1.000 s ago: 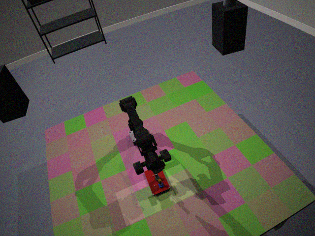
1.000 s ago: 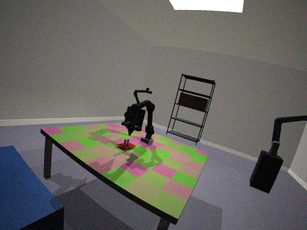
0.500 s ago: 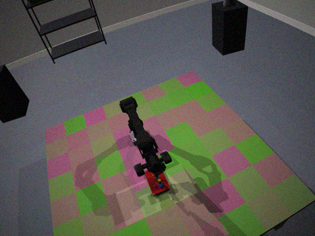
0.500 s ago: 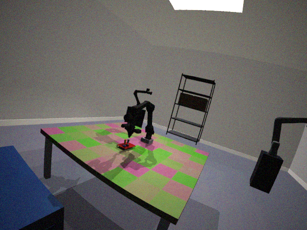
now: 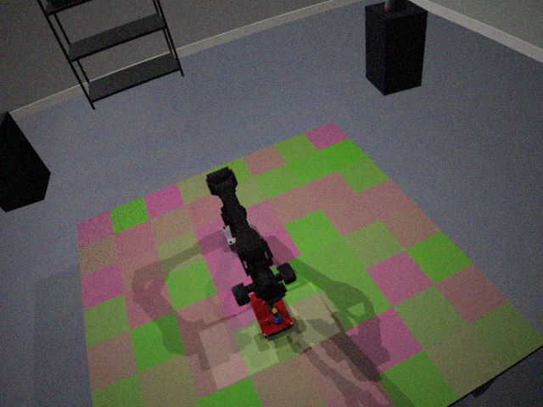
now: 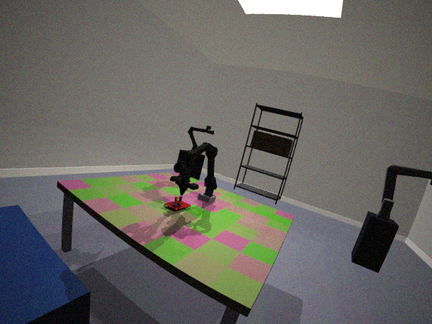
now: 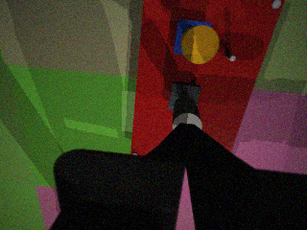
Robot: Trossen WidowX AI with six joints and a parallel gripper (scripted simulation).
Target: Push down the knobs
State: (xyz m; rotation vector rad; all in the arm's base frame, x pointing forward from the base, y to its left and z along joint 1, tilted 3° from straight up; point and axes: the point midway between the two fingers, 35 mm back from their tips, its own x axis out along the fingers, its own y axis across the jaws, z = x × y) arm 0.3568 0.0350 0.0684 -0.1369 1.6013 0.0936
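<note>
Now: the white-topped knob 2 cm below my gripper tip. Round my gripper tip: blue potentiometer 5 cm ahead, 4 cm below, 1 cm to the left; then orange-topped knob 5 cm ahead, 2 cm below, 1 cm to the left.
</note>
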